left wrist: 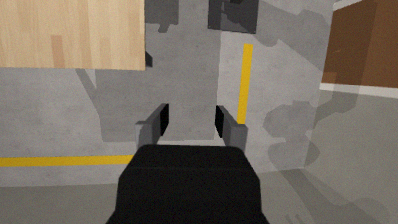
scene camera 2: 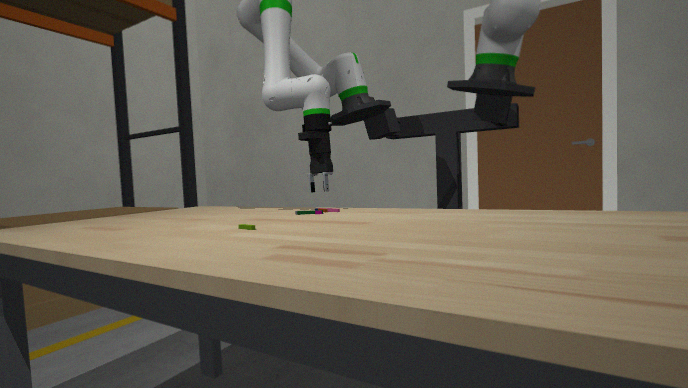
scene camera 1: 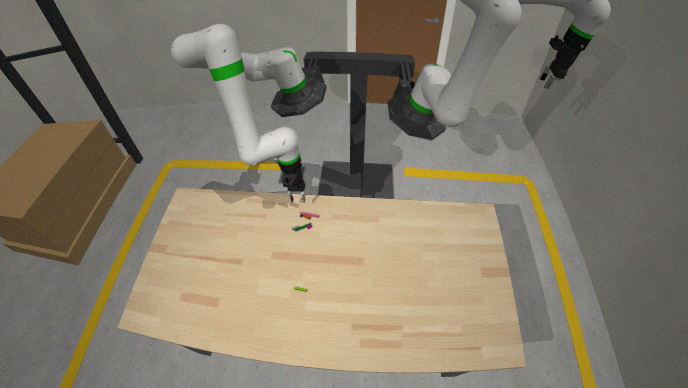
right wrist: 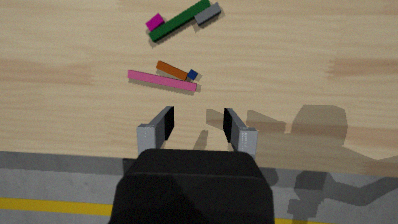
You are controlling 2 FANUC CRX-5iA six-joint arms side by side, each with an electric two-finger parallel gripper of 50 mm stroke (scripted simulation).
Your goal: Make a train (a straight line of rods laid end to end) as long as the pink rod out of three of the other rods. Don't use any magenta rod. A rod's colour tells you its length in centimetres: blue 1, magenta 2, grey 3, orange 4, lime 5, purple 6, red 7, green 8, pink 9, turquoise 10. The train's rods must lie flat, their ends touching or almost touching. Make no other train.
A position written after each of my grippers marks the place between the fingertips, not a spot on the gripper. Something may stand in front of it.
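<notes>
On scene camera 2 you'd see my right gripper point(scene camera 2: 319, 191), along with a dark arm stand point(scene camera 2: 453, 139). The left wrist view shows my left gripper point(left wrist: 192, 114), and the right wrist view gives me the right gripper point(right wrist: 198, 117) again.
</notes>
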